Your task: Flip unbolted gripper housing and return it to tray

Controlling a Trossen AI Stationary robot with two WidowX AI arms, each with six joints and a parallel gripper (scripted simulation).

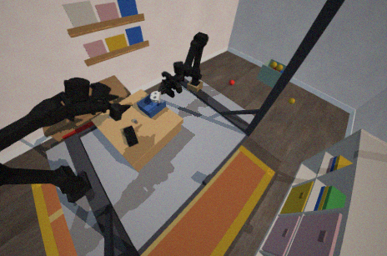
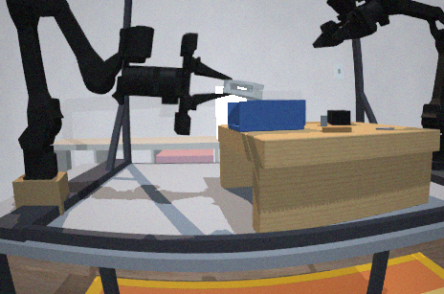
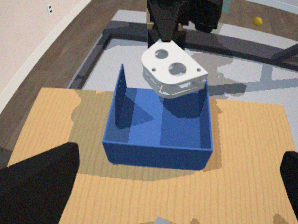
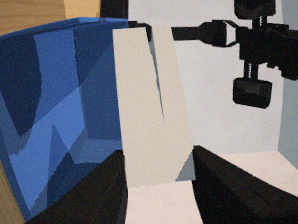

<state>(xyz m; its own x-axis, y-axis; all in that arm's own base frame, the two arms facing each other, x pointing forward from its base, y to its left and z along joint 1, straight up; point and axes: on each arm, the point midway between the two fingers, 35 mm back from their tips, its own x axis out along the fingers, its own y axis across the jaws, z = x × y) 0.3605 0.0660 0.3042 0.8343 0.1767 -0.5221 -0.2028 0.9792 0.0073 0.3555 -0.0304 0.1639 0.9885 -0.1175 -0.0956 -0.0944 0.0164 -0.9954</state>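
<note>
Now: the blue tray 120 mm to the left of my right hand, 70 mm below it and 10 mm ahead of it. Also, from my right hand: wooden block (220 mm to the left, 140 mm below, 10 mm ahead).
</note>
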